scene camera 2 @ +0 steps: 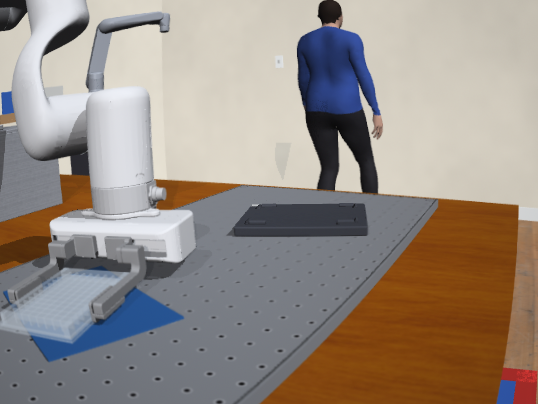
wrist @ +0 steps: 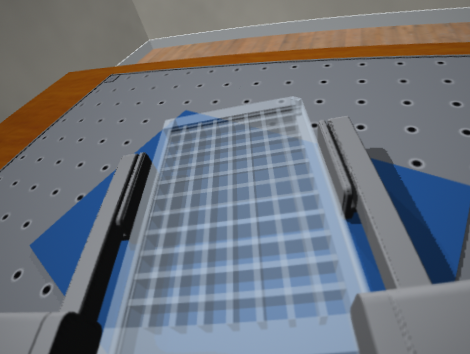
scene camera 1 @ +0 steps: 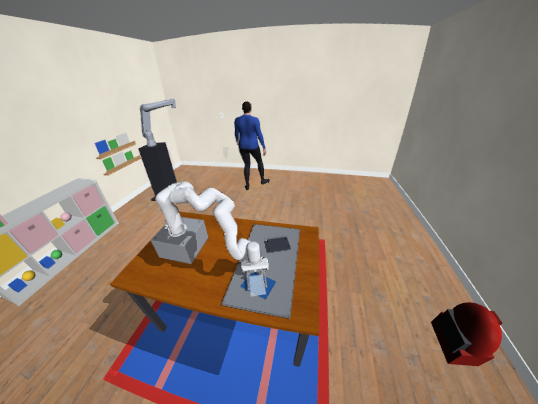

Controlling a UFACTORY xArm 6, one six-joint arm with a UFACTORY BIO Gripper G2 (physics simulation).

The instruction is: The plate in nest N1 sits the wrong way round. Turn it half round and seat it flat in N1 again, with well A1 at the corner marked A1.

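The clear well plate is between the two fingers of my gripper, which is shut on its long sides. The plate is over the blue sheet, turned at an angle to it; the size of any gap below is hard to judge. A dark nest with raised corner pieces stands farther back on the grey board, apart from the plate, and holds no plate. A small white mark shows at its back left corner in scene camera 2. No N1, A1 or well lettering is readable.
The blue sheet lies on the perforated grey board. The board lies on the wooden table. The arm's grey base block stands at the left. A person stands behind the table.
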